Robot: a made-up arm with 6 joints.
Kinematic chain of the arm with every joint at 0, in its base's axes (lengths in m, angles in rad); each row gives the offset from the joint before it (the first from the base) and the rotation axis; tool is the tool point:
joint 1: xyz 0 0 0.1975 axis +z
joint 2: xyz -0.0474 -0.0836 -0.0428 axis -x
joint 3: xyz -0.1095 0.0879 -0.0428 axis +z
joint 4: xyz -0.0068 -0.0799 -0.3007 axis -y
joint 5: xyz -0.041 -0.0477 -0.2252 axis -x
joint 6: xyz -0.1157 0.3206 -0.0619 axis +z
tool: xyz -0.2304 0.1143 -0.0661
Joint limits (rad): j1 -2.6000..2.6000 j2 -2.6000..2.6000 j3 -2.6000..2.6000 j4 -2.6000..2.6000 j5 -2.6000..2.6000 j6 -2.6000..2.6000
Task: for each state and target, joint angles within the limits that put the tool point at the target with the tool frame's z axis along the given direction. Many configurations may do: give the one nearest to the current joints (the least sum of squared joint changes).
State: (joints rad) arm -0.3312 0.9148 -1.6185 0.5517 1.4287 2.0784
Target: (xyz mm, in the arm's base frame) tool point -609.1 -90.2 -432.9 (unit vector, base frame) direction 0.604 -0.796 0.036
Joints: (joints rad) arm -0.6860 0.8109 -1.6824 0.4927 1.7354 1.8742
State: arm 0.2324 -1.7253 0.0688 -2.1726 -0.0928 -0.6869
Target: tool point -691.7 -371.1 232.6 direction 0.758 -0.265 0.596
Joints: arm 0.2859 -2.2708 0.4428 -1.5992 0.4167 -0.3330
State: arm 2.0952 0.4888 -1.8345 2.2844 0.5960 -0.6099
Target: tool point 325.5 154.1 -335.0 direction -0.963 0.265 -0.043
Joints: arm 1.6996 -0.5782 -1.8575 2.1490 0.1600 -0.9427
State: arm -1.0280 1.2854 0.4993 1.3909 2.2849 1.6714
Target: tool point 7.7 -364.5 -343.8 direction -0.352 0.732 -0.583
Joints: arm -0.4337 0.7662 1.2219 1.4508 2.1164 2.0166
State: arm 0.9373 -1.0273 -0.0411 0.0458 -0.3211 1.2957
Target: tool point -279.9 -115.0 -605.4 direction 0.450 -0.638 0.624
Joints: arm 1.0875 -0.2779 0.6829 0.6408 -0.1619 1.2754
